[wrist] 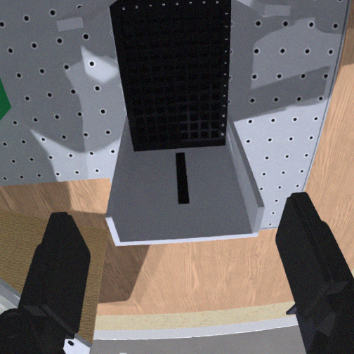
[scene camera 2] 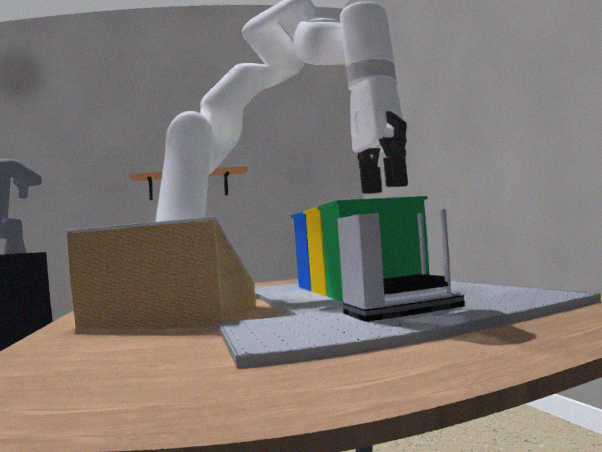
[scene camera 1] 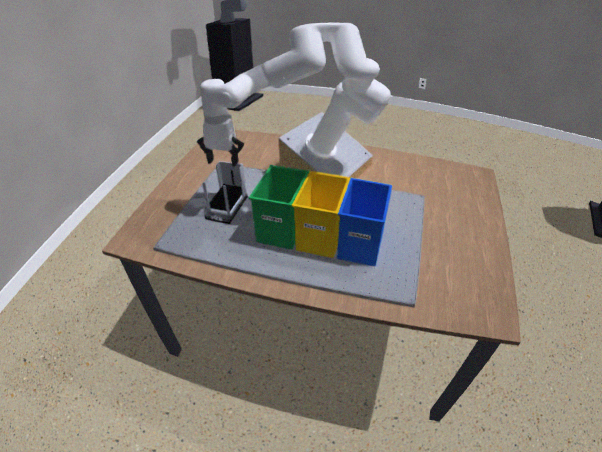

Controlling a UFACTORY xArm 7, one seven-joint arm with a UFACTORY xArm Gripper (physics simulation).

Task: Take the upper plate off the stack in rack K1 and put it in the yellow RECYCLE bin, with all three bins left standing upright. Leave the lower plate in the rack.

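Places are measured from the arm's base along level axes (x ahead, y left, z up), in metres.
Pixels of known places: gripper, fingertip midpoint: (scene camera 2: 384, 190) (scene camera 1: 222, 163); arm's base, origin of the base link: (scene camera 2: 177, 253) (scene camera 1: 320, 146).
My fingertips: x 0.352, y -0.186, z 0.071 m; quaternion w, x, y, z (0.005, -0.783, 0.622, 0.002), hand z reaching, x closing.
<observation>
For each thing: its top centre in the pictures, then the offset to it from my fingertips. Level surfaces: height alone.
- grey rack, middle of its top: (scene camera 2: 397, 213) (scene camera 1: 221, 174) dx +0.017, dy +0.001, dz -0.035 m
- yellow bin, middle of its top: (scene camera 2: 349, 206) (scene camera 1: 322, 190) dx -0.010, dy +0.365, dz +0.001 m
- green bin, middle of its top: (scene camera 2: 371, 201) (scene camera 1: 280, 183) dx +0.017, dy +0.236, dz +0.001 m
- blue bin, middle of its top: (scene camera 2: 333, 211) (scene camera 1: 366, 198) dx -0.037, dy +0.493, dz +0.001 m
- grey perforated board, its level: dz -0.178 m
- wooden table, its level: dz -0.191 m
My gripper (scene camera 1: 222, 161) (scene camera 2: 384, 188) (wrist: 180, 225) is open and empty, pointing down above the rack's tall back wall. The grey rack (scene camera 1: 225, 172) (scene camera 2: 360, 260) (wrist: 150, 200) has a slotted back wall and thin front posts. A black plate (scene camera 1: 225, 198) (scene camera 2: 415, 283) (wrist: 172, 75) lies low in it, its wells facing up; the line between upper and lower plate cannot be made out. The yellow bin (scene camera 1: 315, 242) (scene camera 2: 315, 250) stands upright between the green bin (scene camera 1: 275, 232) (scene camera 2: 405, 240) and the blue bin (scene camera 1: 360, 252) (scene camera 2: 301, 255), both upright.
The rack and bins stand on a grey perforated board (scene camera 1: 200, 242) (scene camera 2: 300, 340) (wrist: 295, 130) on the wooden table (scene camera 1: 465, 250) (scene camera 2: 125, 390) (wrist: 210, 280). The arm's wooden base block (scene camera 2: 145, 280) (wrist: 45, 220) stands behind the board. The green bin is beside the rack.
</observation>
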